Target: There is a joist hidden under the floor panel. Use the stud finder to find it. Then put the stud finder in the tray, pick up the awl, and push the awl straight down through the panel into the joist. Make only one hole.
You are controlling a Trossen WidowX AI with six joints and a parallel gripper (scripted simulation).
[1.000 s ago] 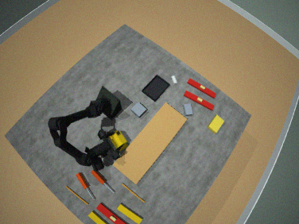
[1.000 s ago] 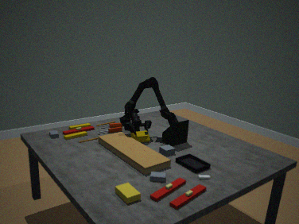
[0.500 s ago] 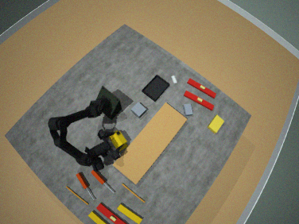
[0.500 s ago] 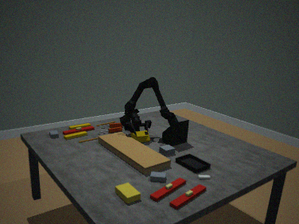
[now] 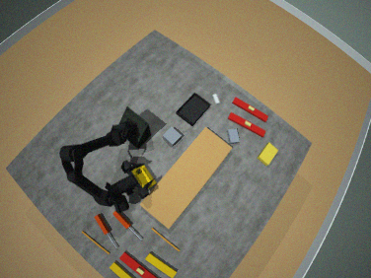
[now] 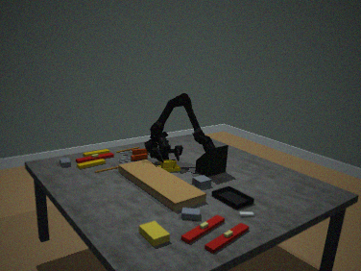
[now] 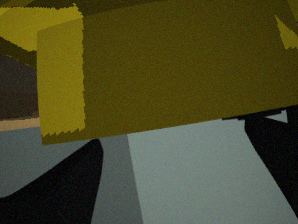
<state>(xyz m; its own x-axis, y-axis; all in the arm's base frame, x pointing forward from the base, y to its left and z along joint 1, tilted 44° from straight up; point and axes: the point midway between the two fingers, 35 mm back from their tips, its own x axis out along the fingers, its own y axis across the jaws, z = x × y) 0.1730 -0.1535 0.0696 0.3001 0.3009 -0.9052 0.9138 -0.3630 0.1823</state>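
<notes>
My gripper tip is now 2 cm past the yellow stud finder, 1 cm to the left of it and 1 cm above it. From my gripper tip the other things lie so: black tray: 43 cm to the left, 5 cm below; small white piece: 56 cm to the left, 8 cm ahead, 6 cm below; awl: 14 cm to the right, 6 cm below, 3 cm behind.
</notes>
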